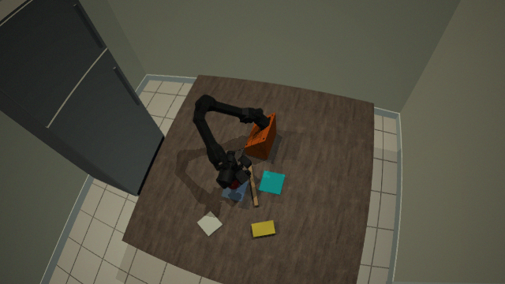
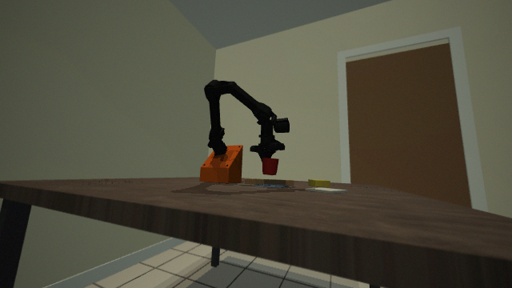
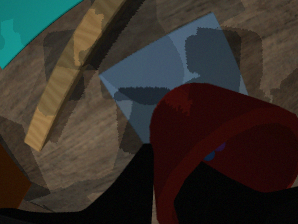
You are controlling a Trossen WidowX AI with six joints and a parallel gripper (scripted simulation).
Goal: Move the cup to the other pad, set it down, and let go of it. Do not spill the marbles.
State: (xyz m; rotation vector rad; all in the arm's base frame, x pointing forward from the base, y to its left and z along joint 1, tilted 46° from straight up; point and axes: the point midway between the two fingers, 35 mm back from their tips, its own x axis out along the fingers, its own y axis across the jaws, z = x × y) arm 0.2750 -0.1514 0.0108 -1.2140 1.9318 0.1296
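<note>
Now: the teal pad 17 cm to the left of my gripper tip, 9 cm below it and 3 cm behind it. Also, from my gripper tip: thin wooden stick 8 cm to the left, 8 cm below; red cup 2 cm to the right, 2 cm ahead; grey-blue pad 9 cm below, 3 cm ahead, 2 cm to the right.
</note>
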